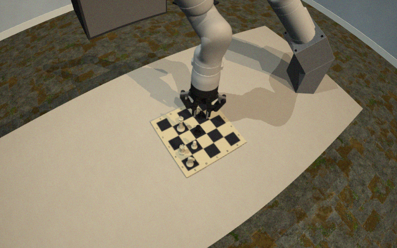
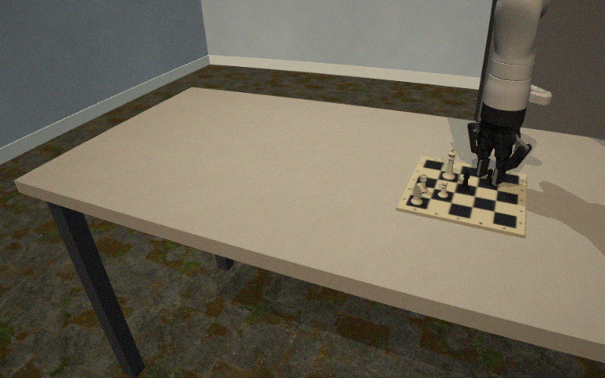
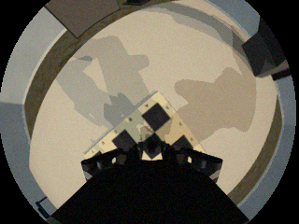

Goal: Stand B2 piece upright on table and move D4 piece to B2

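My gripper is now 1 cm above the black pawn. From my hand the other things lie so: chessboard: 5 cm ahead, 3 cm to the left, 3 cm below; white king: 7 cm ahead, 2 cm to the right, 1 cm above; white pawn: 10 cm ahead, 5 cm to the left, 1 cm below.
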